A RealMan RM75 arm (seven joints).
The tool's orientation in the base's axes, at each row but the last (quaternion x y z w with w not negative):
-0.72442 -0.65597 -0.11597 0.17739
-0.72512 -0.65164 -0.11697 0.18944
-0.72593 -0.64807 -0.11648 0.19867
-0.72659 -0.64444 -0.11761 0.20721
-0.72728 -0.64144 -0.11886 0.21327
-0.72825 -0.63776 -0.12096 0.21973
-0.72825 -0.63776 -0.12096 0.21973
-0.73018 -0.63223 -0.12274 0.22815
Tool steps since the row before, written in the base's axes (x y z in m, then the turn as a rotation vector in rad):
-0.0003 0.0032 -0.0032 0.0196 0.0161 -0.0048
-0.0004 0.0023 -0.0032 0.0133 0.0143 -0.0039
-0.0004 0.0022 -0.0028 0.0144 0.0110 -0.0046
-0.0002 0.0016 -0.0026 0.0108 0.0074 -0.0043
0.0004 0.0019 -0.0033 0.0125 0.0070 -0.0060
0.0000 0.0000 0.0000 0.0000 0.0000 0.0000
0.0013 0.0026 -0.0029 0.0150 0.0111 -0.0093
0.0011 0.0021 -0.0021 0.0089 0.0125 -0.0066
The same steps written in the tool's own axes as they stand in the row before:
0.0016 -0.0002 0.0042 0.0149 0.0187 0.0097
0.0007 -0.0002 0.0039 0.0129 0.0125 0.0086
0.0007 -0.0002 0.0035 0.0098 0.0140 0.0077
0.0003 0.0001 0.0030 0.0062 0.0107 0.0061
0.0003 0.0008 0.0037 0.0054 0.0126 0.0073
0.0000 0.0000 0.0000 0.0000 0.0000 0.0000
0.0012 0.0015 0.0036 0.0078 0.0153 0.0118
0.0010 0.0012 0.0027 0.0093 0.0087 0.0108

